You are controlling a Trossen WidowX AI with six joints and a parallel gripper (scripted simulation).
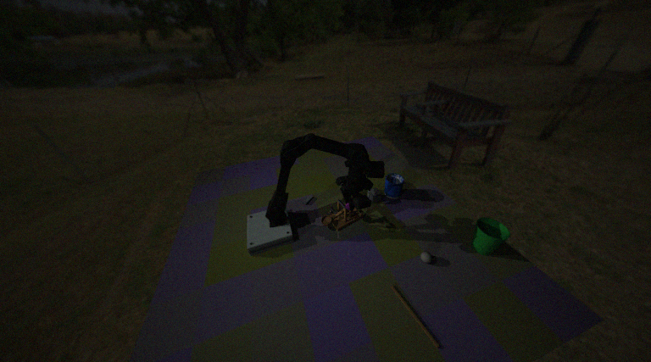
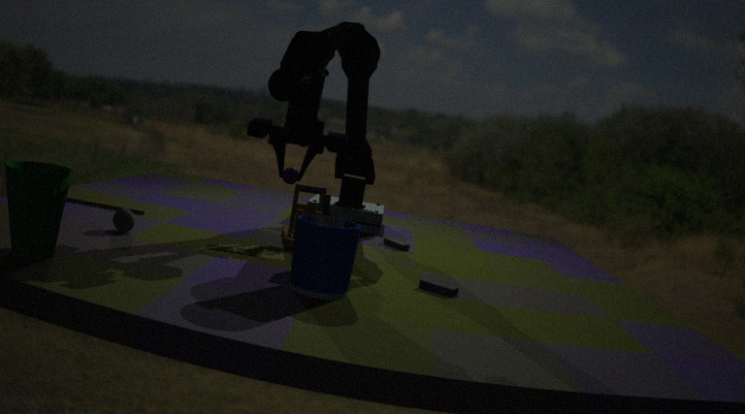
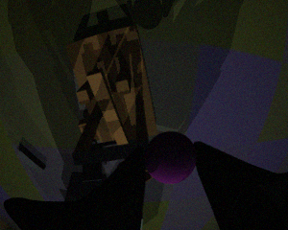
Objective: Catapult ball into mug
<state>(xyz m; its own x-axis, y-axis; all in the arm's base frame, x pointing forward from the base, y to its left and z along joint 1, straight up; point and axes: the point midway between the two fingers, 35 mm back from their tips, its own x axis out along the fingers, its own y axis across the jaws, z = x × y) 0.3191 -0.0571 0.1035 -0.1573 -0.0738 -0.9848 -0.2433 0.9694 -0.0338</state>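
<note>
My gripper tip is 40 mm past the wooden catapult, 40 mm to the right of it and 70 mm above it. Round my gripper tip: grey block: 170 mm ahead, 140 mm to the left, 90 mm below; then purple ball: 10 mm above; then pale ball: 240 mm ahead, 210 mm to the right, 100 mm below.
</note>
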